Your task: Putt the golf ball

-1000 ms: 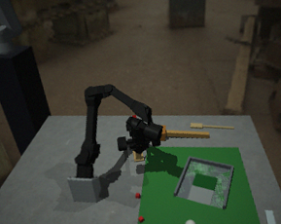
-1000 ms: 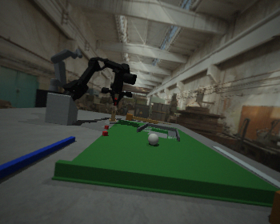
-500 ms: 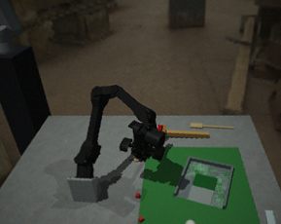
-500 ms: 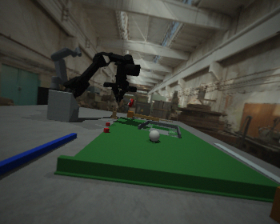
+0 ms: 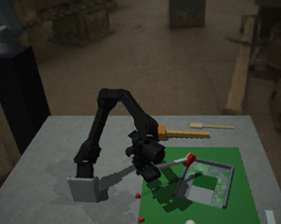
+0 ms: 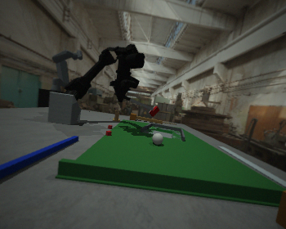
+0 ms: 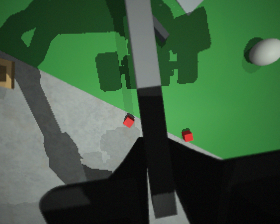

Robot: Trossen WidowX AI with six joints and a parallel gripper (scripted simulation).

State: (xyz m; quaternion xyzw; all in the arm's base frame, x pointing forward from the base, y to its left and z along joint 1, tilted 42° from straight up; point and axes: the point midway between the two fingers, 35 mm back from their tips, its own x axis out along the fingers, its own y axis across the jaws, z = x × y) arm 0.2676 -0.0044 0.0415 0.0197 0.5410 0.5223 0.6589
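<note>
Now: gripper tip 80 mm to the right of the red putter and 80 mm short of it. Round my gripper tip: blue bar 370 mm to the right, 130 mm below, 30 mm behind; then white golf ball 200 mm ahead, 120 mm below, 110 mm to the right; then white strip 520 mm ahead, 140 mm below, 110 mm to the right.
</note>
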